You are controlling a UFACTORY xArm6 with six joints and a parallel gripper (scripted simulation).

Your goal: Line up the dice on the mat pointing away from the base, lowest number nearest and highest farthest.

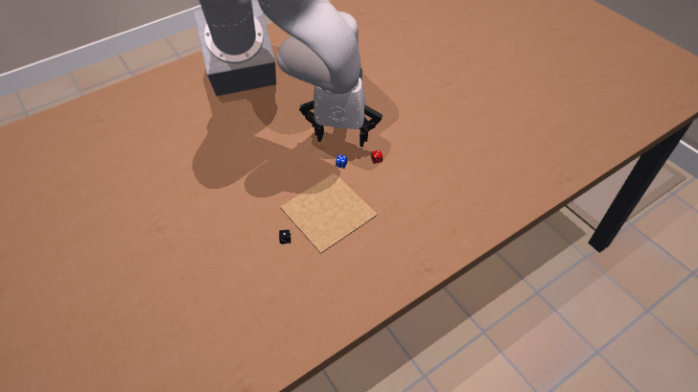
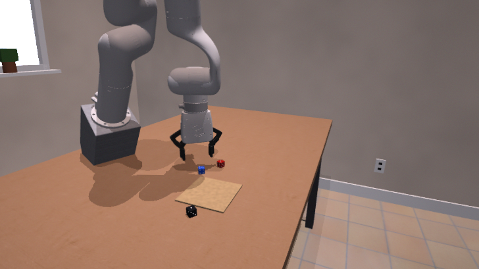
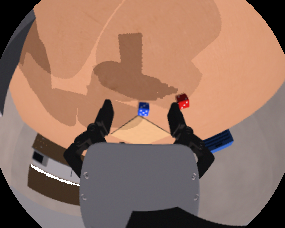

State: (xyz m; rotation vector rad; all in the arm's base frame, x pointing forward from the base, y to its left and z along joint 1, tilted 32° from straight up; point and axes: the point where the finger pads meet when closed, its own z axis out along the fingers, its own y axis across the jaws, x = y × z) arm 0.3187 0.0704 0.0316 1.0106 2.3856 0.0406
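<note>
Now: hand 30 mm short of the blue die, 20 mm to the left of it and 40 mm above it. Round my hand: red die: 70 mm ahead, 50 mm to the left, 40 mm below; then black die: 110 mm ahead, 220 mm to the right, 40 mm below; then tan mat: 110 mm ahead, 120 mm to the right, 50 mm below.
</note>
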